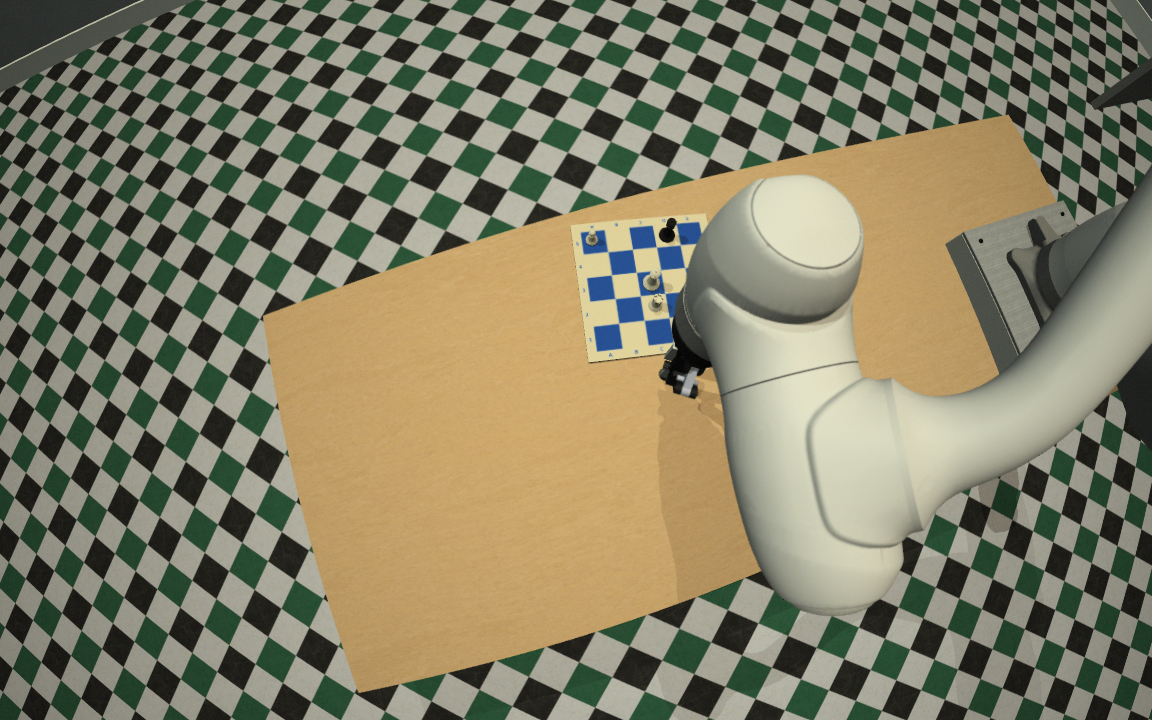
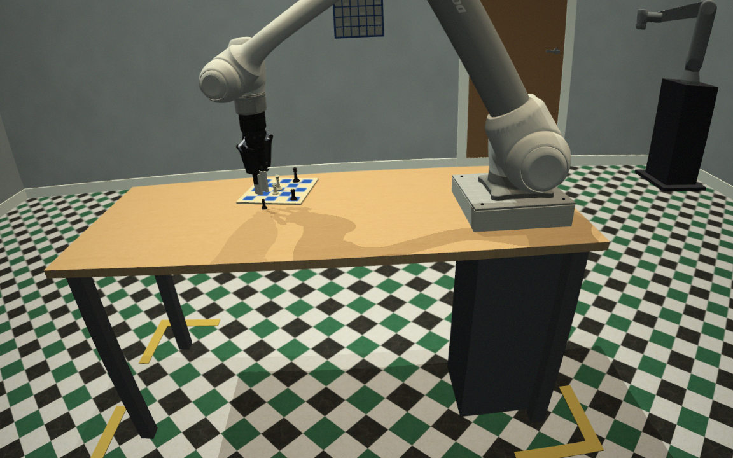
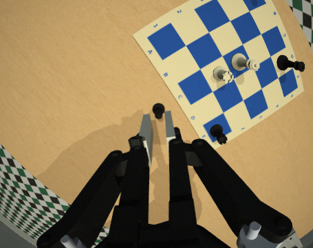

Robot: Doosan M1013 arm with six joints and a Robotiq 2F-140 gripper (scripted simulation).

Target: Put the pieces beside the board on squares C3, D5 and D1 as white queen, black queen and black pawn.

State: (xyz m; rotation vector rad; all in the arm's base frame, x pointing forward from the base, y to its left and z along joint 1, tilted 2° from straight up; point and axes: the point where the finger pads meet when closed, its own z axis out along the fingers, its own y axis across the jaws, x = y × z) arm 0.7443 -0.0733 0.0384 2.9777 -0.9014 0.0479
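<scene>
The black pawn lies 70 mm below my hand. Round my hand: white queen: 20 mm behind, 140 mm to the right, 50 mm below; then cream board: 20 mm behind, 140 mm to the right, 80 mm below; then black queen: 70 mm behind, 210 mm to the right, 50 mm below.
</scene>
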